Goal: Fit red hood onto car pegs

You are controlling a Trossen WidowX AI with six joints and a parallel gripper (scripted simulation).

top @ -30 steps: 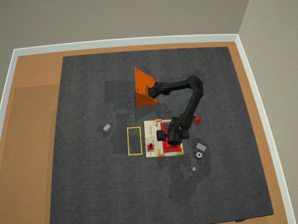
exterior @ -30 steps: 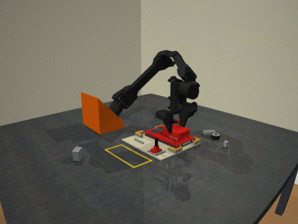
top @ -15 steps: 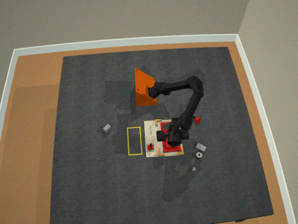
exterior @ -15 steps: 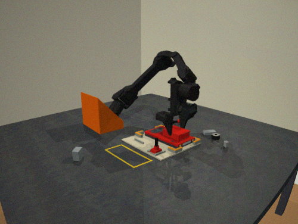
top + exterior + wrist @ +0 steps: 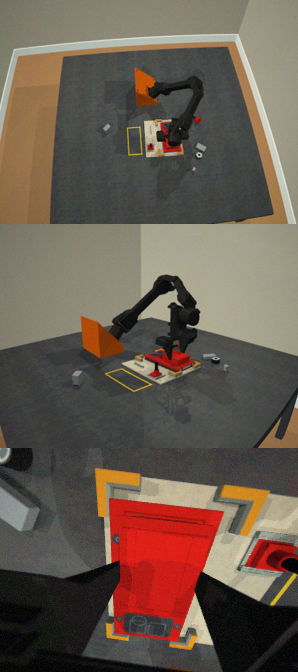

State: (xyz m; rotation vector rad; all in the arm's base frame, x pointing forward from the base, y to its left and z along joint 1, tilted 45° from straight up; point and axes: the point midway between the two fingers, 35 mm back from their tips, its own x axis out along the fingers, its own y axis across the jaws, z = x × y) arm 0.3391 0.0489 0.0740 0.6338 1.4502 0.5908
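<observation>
My gripper tip is now right at the red hood. Round my gripper tip: grey engine block (10 mm to the left, 20 mm below).
</observation>
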